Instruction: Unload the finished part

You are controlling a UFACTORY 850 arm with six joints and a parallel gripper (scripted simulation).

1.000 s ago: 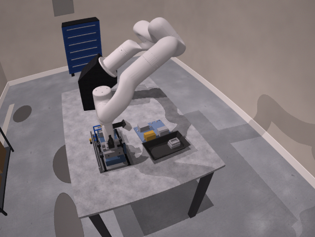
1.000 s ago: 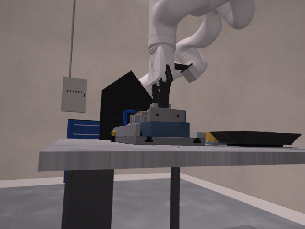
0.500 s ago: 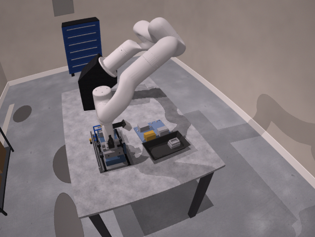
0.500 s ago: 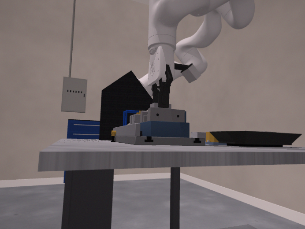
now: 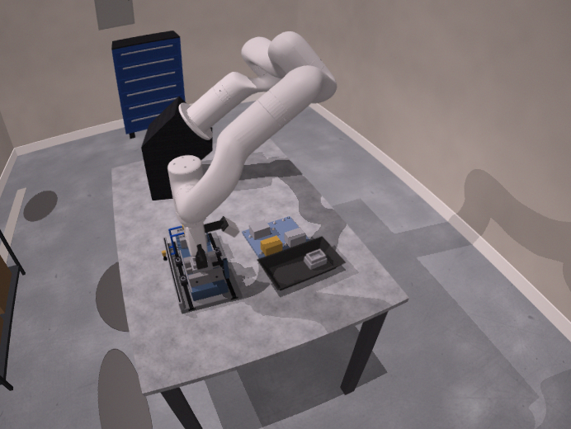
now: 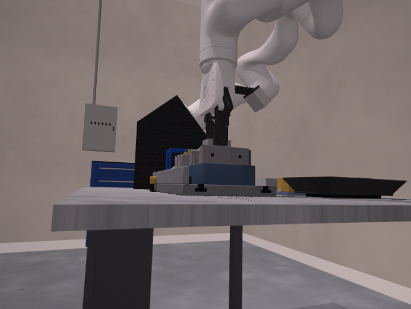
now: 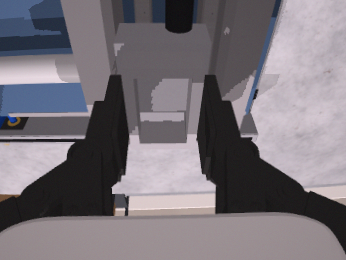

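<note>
The vise lies 6 cm behind my hand, 1 cm to the left of it and 8 cm below it. Round my hand: yellow block: 6 cm behind, 25 cm to the left, 10 cm below.
</note>
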